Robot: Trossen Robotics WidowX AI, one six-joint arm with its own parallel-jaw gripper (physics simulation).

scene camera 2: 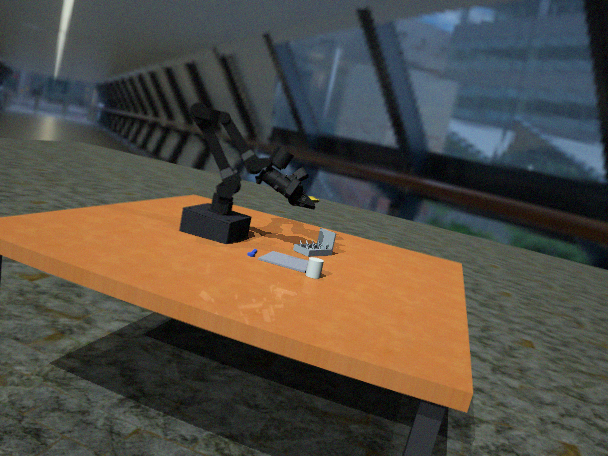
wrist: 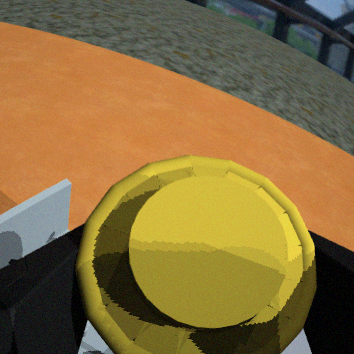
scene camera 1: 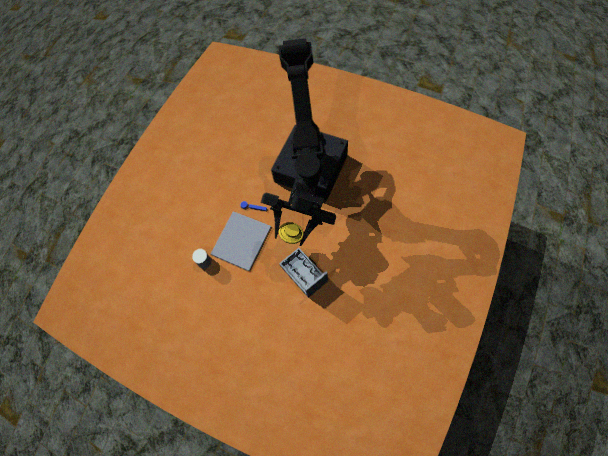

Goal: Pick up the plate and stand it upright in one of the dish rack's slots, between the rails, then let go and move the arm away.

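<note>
A round yellow plate [scene camera 1: 291, 232] [scene camera 2: 313, 199] [wrist: 210, 250] is held in the air between the two black fingers of my gripper [scene camera 1: 289, 240] [wrist: 194, 235], which is shut on its opposite edges. In the wrist view the plate's round face fills the lower middle. My gripper also shows in the scene camera 2 view, tilted forward and down, well above the table. The grey dish rack [scene camera 1: 325, 278] [scene camera 2: 327, 240] [wrist: 55, 202] stands on the table beyond the plate, with a tall end panel and short pegs. In the wrist view the plate and a finger hide much of it.
A flat grey slab [scene camera 1: 242, 241] [scene camera 2: 284, 260] lies beside the rack. A white cylinder [scene camera 1: 200, 256] [scene camera 2: 314, 268] stands at the slab's far side from the rack. A small blue spoon-like thing [scene camera 1: 255, 206] [scene camera 2: 252, 253] lies near the slab. All rest on the orange table [scene camera 1: 150, 320] [scene camera 2: 200, 280].
</note>
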